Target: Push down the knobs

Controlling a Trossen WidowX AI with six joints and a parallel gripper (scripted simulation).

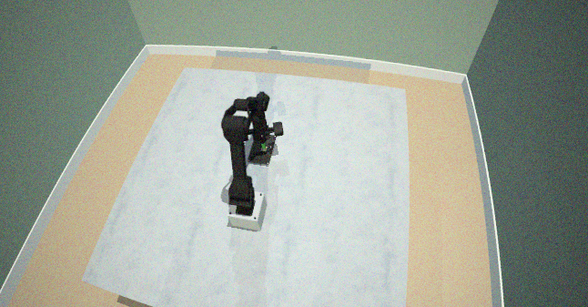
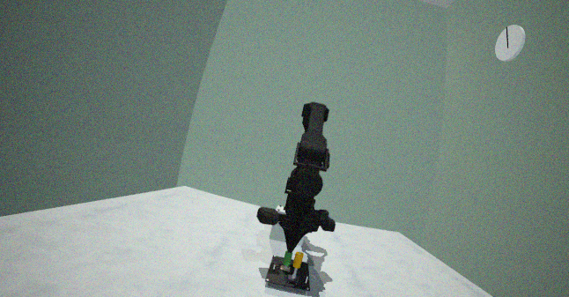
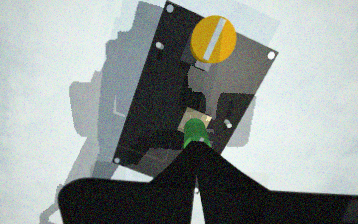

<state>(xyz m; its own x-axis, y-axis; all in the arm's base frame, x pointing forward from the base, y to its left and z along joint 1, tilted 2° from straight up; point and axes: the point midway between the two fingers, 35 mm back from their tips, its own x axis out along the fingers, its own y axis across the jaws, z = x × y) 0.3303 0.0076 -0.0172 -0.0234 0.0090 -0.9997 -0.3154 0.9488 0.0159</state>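
Right now the green knob is 1 cm below my gripper tip. Also, from my gripper tip: yellow knob 6 cm ahead, 2 cm to the left, 1 cm above.
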